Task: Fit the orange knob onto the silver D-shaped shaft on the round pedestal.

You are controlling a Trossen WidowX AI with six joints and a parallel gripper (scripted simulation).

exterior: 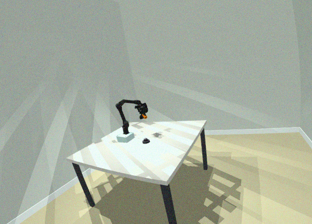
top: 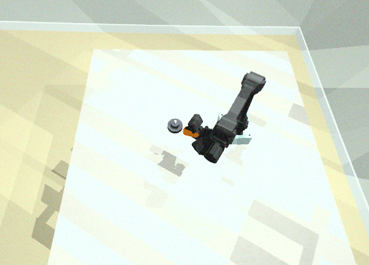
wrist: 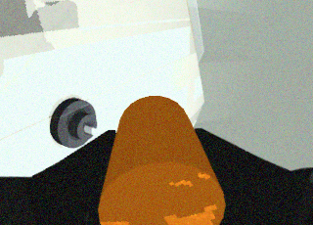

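Right now my gripper tip is 3 cm past the orange knob, 1 cm to the right of it and 2 cm below it. The rest, counted from my gripper tip: round pedestal (6 cm ahead, 16 cm to the right, 22 cm below).
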